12 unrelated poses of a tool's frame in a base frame.
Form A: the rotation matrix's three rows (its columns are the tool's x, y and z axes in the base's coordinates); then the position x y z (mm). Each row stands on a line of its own.
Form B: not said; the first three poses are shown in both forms.
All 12 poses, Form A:
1:
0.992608 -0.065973 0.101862
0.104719 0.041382 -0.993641
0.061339 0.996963 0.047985
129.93 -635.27 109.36
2:
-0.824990 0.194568 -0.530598
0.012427 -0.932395 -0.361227
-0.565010 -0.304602 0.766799
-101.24 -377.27 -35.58
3:
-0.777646 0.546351 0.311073
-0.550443 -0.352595 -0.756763
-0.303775 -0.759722 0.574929
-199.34 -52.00 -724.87
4:
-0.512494 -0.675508 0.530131
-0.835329 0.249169 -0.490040
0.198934 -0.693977 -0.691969
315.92 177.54 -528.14
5:
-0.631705 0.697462 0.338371
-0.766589 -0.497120 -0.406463
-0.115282 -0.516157 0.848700
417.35 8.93 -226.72
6:
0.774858 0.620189 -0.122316
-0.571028 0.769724 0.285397
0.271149 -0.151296 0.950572
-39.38 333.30 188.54
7:
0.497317 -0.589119 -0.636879
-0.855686 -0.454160 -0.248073
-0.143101 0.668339 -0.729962
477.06 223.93 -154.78
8:
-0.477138 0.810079 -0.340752
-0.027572 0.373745 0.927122
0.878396 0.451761 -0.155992
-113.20 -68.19 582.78
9:
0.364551 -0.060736 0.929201
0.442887 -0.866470 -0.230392
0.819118 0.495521 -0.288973
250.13 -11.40 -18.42
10:
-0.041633 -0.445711 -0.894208
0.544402 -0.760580 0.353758
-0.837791 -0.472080 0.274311
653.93 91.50 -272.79
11:
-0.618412 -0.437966 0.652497
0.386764 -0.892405 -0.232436
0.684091 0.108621 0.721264
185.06 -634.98 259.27
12:
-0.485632 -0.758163 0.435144
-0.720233 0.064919 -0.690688
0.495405 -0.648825 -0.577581
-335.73 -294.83 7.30
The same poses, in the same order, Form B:
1: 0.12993 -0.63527 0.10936 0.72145 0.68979 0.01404 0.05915
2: -0.10124 -0.37727 -0.03558 0.04851 0.29181 0.17734 -0.93864
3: -0.19934 -0.05200 -0.72487 0.33342 -0.00222 0.46101 -0.82237
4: 0.31592 0.17754 -0.52814 0.10572 -0.48226 0.78320 -0.37794
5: 0.41735 0.00893 -0.22672 0.42423 -0.06464 0.26734 -0.86278
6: -0.03938 0.33330 0.18854 0.93477 -0.11679 -0.10523 -0.31859
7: 0.47706 0.22393 -0.15478 0.27982 0.81876 -0.44116 -0.23816
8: -0.11320 -0.06819 0.58278 0.43029 -0.27618 -0.70832 -0.48667
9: 0.25013 -0.01140 -0.01842 0.22864 0.79372 0.12037 0.55067
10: 0.65393 0.09150 -0.27279 0.34355 -0.60096 -0.04106 0.72051
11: 0.18506 -0.63498 0.25927 0.22937 0.37173 -0.03444 0.89890
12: -0.33573 -0.29483 0.00730 0.02065 0.50671 -0.72941 0.45911
